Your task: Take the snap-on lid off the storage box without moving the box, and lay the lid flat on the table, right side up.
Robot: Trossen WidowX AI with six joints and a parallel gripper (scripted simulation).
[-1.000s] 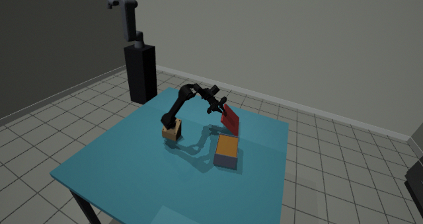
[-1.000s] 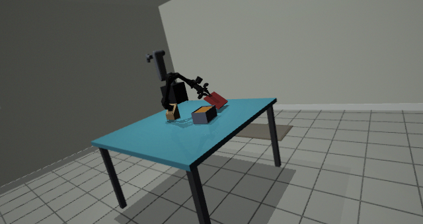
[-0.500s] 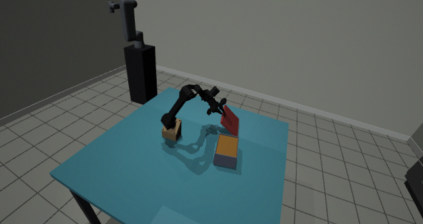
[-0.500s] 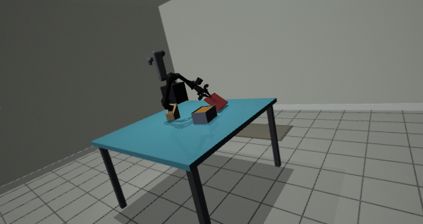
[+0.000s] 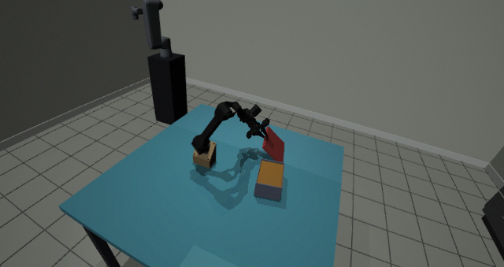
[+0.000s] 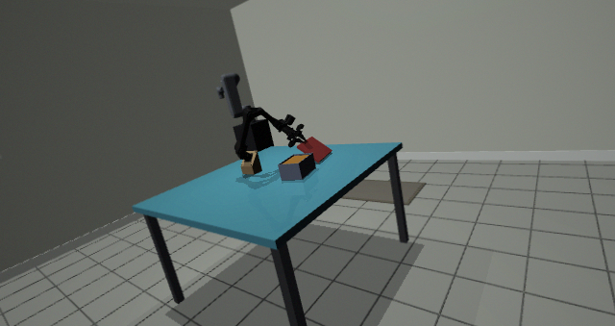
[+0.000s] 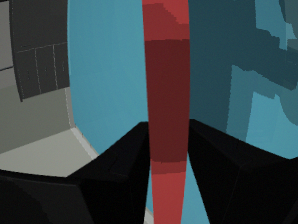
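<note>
The lid lies 60 mm ahead of my gripper tip, 50 mm below it and 10 mm to the left of it. Round my gripper tip: storage box (280 mm to the right, 110 mm ahead, 80 mm below).
</note>
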